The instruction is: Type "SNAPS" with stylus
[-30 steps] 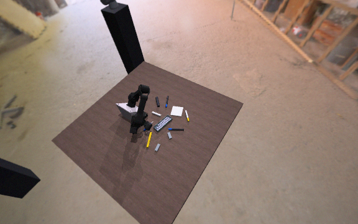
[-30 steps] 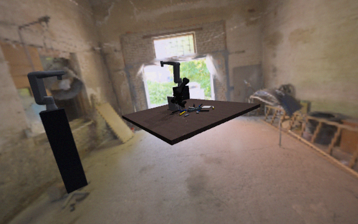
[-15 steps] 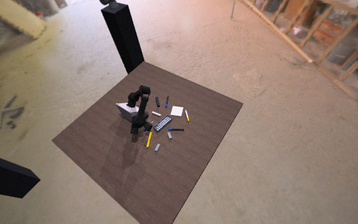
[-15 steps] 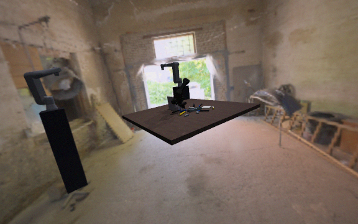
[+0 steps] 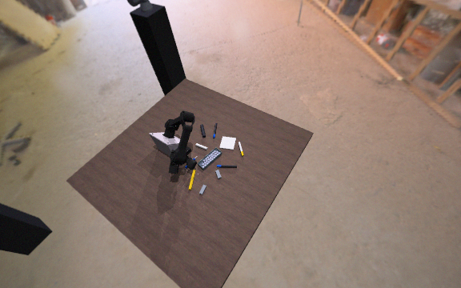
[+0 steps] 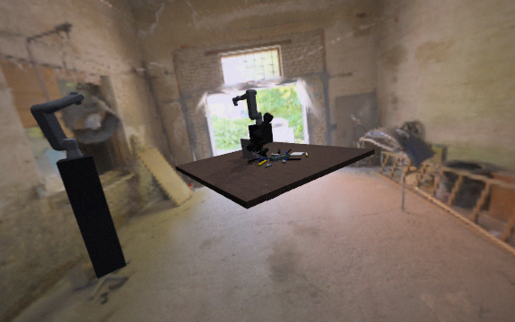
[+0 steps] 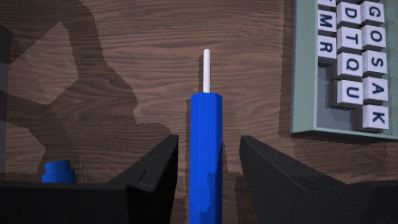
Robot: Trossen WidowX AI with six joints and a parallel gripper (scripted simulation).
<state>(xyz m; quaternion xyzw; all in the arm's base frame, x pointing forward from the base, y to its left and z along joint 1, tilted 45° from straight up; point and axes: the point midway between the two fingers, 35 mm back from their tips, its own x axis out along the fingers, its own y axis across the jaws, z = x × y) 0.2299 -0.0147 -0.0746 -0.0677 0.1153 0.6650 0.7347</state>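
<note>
Now: the white pad 140 mm ahead of my gripper tip, 270 mm to the left of it and 20 mm below it.
</note>
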